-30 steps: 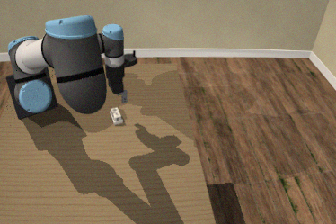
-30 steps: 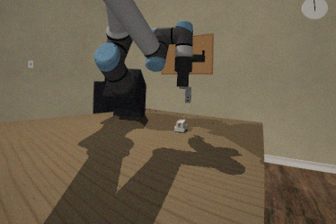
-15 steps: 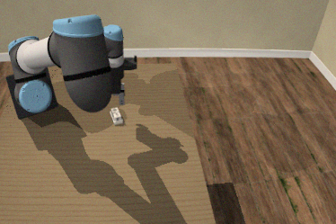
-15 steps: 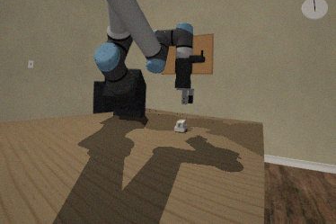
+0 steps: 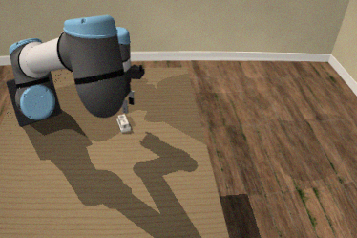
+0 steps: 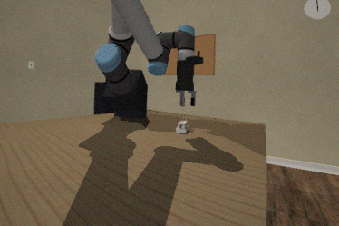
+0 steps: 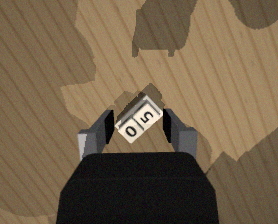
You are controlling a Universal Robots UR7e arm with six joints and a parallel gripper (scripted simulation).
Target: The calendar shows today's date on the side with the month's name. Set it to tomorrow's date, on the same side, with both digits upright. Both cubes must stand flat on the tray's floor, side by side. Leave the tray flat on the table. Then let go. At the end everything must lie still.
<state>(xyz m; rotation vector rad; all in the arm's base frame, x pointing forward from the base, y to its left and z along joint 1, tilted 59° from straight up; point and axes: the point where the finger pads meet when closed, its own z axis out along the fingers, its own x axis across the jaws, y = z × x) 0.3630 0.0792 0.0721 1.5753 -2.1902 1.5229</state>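
Right now my hand is 11 cm above the white digit cube and 2 cm past it. The rest, counted from my hand: white tray (12 cm below, 2 cm to the left, 2 cm behind).
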